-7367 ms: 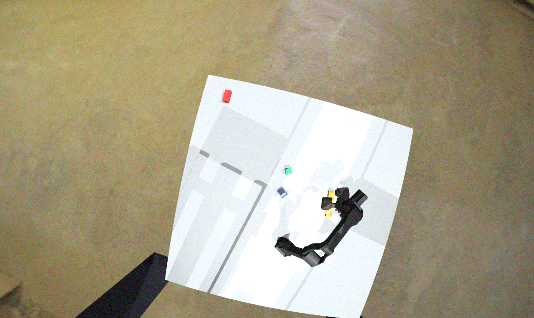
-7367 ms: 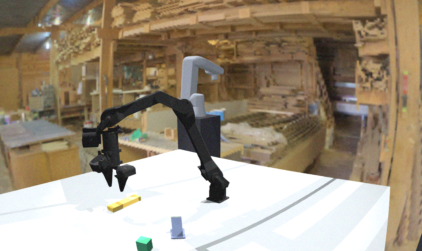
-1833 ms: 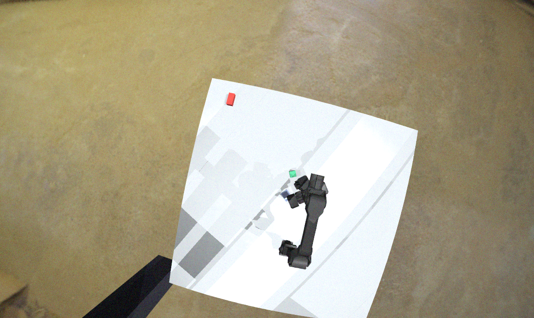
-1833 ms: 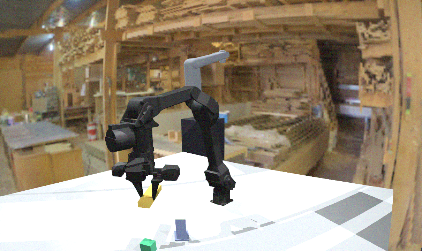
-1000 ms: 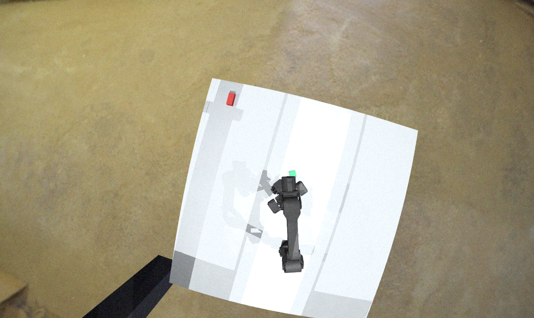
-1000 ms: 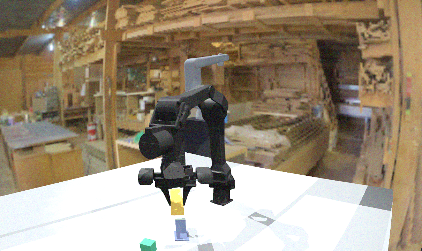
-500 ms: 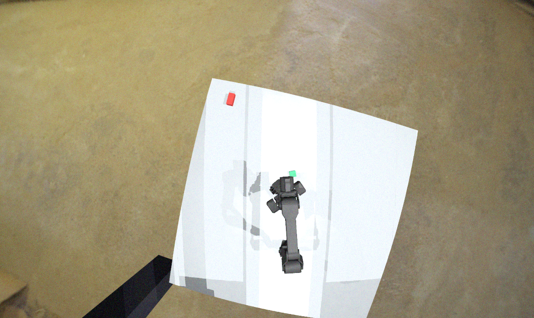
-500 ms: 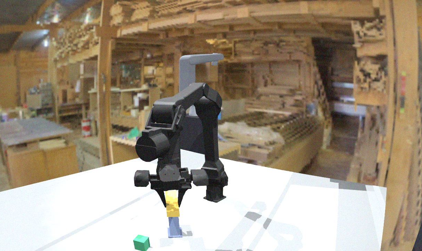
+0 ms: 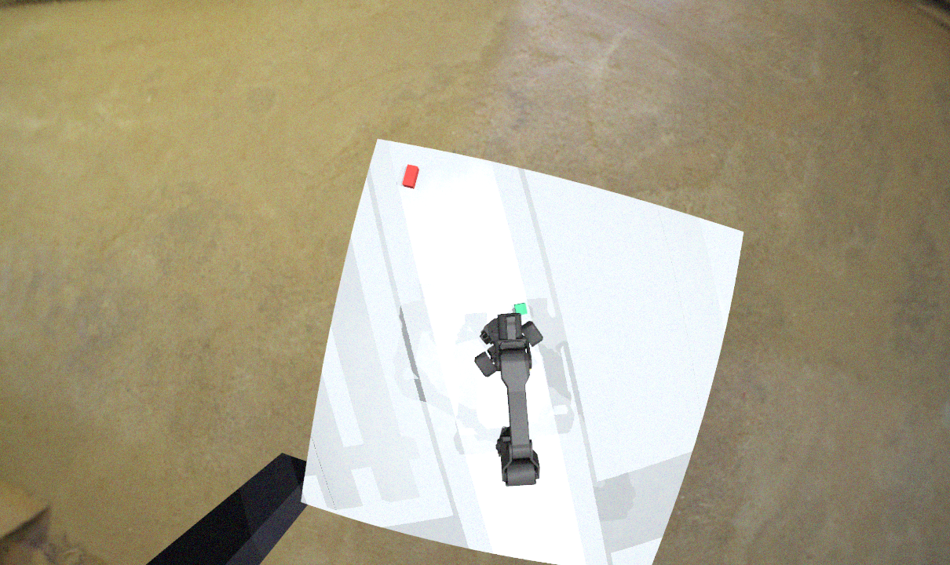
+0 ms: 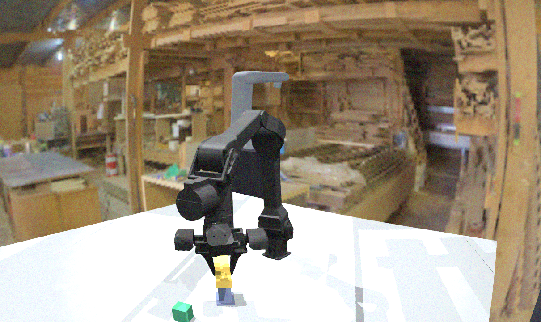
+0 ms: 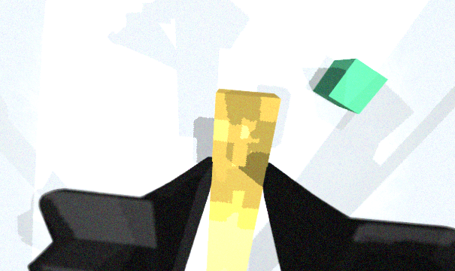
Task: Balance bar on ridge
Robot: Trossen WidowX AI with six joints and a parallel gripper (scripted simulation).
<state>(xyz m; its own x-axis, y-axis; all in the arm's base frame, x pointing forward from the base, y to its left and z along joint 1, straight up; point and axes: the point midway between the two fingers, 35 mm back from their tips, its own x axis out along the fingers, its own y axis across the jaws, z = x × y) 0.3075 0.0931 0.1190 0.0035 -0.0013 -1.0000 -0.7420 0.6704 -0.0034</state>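
The yellow bar is 2 cm to the right of my gripper tip and 2 cm behind it. Round my gripper tip: green cube: 11 cm ahead, 7 cm below, 2 cm to the right; then red block: 43 cm ahead, 41 cm to the left, 7 cm below.
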